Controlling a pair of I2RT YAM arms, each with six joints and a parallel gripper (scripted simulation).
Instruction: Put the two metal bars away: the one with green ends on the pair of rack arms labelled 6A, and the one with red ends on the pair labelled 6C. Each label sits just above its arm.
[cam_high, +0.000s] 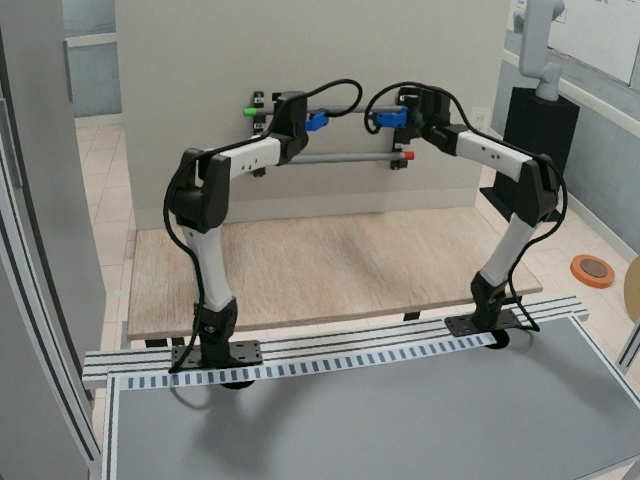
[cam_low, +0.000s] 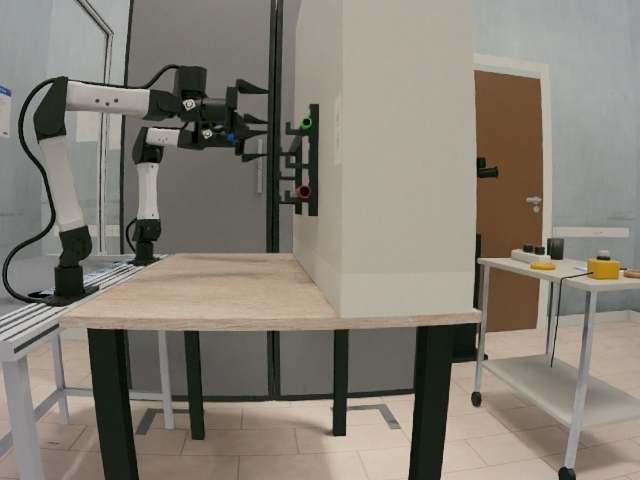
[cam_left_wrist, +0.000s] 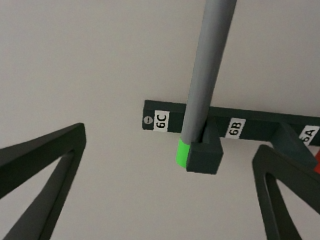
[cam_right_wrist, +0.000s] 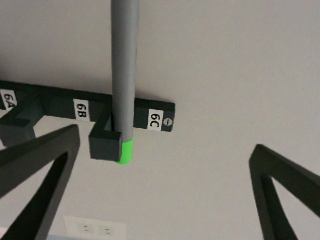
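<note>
The green-ended bar is 9 cm ahead of my right hand, 16 cm to the left of it and 4 cm below it. Round my right hand: beige wall panel: 23 cm ahead, 19 cm to the left, 6 cm above; then wall socket: 12 cm ahead, 32 cm to the right, 10 cm below; then red-ended bar: 8 cm ahead, 16 cm to the left, 19 cm below.
</note>
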